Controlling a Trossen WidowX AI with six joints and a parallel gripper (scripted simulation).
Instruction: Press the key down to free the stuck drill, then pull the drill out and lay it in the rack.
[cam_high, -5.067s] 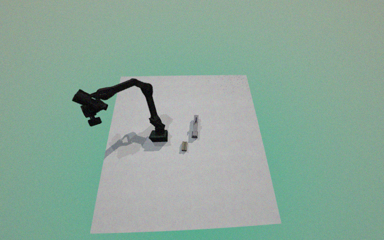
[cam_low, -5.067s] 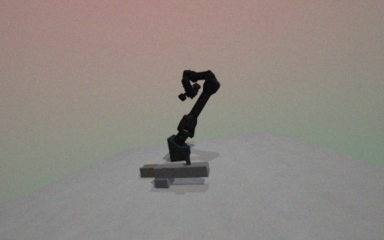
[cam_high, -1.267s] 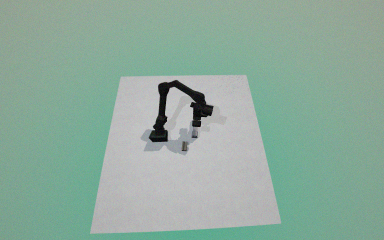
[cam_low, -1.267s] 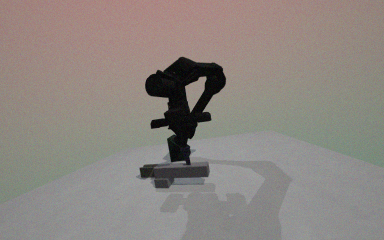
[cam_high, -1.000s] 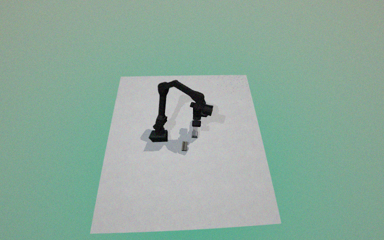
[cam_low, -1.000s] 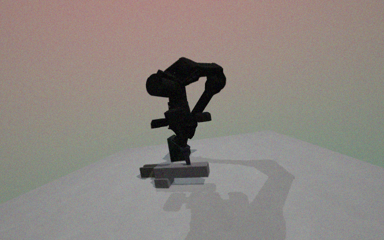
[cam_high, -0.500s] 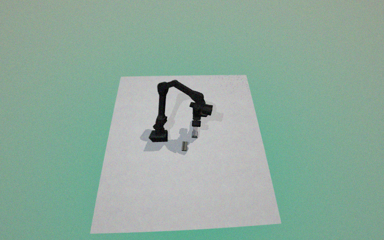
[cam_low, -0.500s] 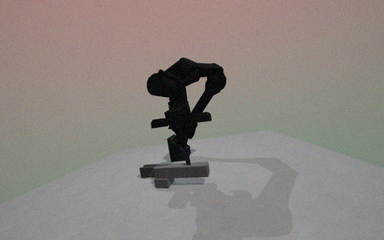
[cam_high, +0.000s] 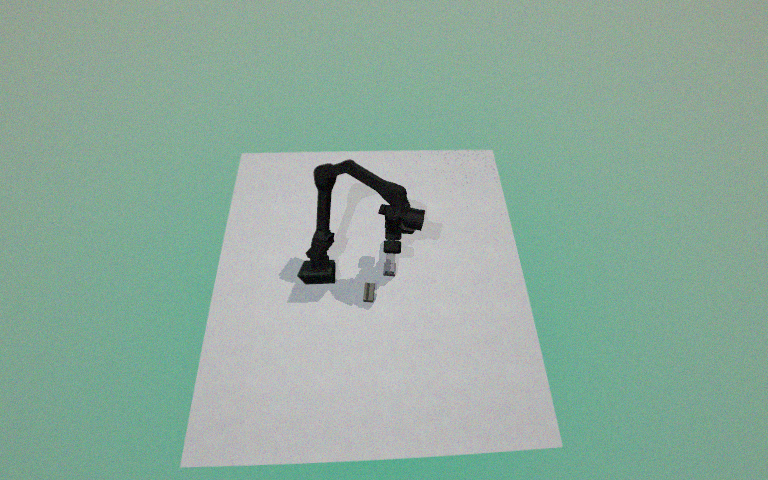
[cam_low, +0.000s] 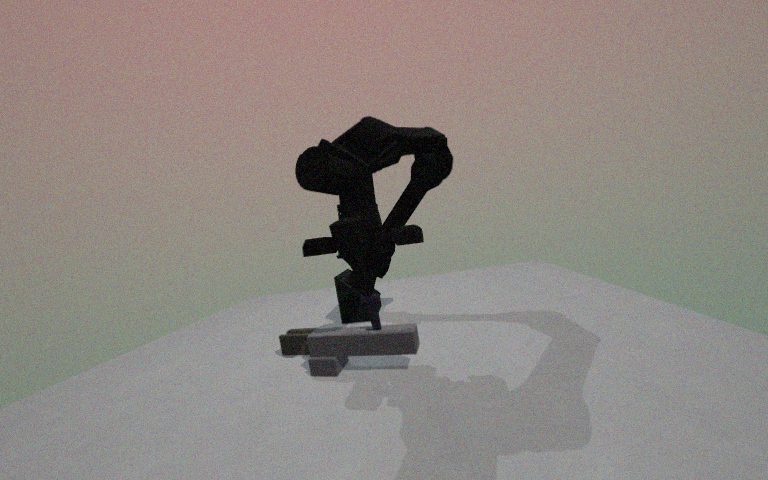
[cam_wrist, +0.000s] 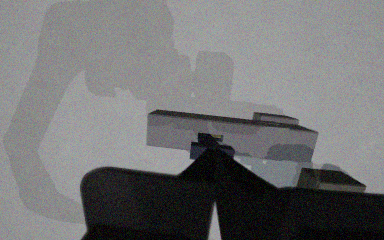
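Right now the dark key is 3 cm below my gripper tip. Also, from my gripper tip: rack 11 cm behind, 18 cm to the right, 11 cm below; grey housing block 1 cm behind, 3 cm to the right, 8 cm below; drill 1 cm behind, 5 cm to the right, 8 cm below.
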